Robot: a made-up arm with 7 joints. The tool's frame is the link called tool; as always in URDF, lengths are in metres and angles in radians.
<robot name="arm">
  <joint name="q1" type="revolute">
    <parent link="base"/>
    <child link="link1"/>
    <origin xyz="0 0.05 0"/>
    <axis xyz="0 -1 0"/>
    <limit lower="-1.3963" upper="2"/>
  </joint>
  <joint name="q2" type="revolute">
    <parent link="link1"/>
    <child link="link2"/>
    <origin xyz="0 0.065 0"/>
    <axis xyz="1 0 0"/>
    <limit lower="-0.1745" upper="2"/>
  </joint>
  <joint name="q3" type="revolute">
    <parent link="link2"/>
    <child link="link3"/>
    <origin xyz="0 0 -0.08"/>
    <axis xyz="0 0 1"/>
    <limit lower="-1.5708" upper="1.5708"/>
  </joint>
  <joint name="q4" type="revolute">
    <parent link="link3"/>
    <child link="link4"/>
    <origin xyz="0 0 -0.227"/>
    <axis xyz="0 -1 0"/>
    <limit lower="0" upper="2.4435"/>
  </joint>
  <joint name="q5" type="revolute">
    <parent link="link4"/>
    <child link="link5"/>
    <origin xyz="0 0 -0.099"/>
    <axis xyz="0 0 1"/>
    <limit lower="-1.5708" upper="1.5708"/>
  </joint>
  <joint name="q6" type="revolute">
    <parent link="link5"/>
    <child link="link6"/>
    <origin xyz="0 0 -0.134"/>
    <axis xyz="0 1 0"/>
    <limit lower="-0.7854" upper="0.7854"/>
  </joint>
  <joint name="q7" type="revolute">
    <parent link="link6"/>
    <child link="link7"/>
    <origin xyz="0 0 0"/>
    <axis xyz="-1 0 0"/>
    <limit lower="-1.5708" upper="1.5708"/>
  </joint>
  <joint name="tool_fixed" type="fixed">
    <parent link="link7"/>
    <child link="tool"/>
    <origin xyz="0 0 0"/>
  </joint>
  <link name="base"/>
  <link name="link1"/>
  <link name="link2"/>
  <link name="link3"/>
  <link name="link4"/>
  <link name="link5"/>
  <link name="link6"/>
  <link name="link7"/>
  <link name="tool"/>
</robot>
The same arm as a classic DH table. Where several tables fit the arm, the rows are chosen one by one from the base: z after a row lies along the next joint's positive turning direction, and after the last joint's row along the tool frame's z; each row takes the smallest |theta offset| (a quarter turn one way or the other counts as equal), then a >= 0, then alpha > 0; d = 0 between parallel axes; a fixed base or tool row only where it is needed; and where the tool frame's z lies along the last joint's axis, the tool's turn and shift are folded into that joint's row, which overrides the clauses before.
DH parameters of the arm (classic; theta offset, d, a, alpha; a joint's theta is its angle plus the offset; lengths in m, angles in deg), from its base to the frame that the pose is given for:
base (fixed): 0 0 0 90
q1: 90 -0.115 0 90
q2: 90 0 0 90
q3: 90 -0.307 0 90
q4: 0 0 0 -90
q5: 0 -0.233 0 -90
q6: -90 0 0 90
q7: 90 0 0 90
tool (fixed): -90 0 0 0
Joint limits (deg, base to tool): -80..114.59 -10..114.59 -90..90 0..140 -90..90 -45..45 -90..90

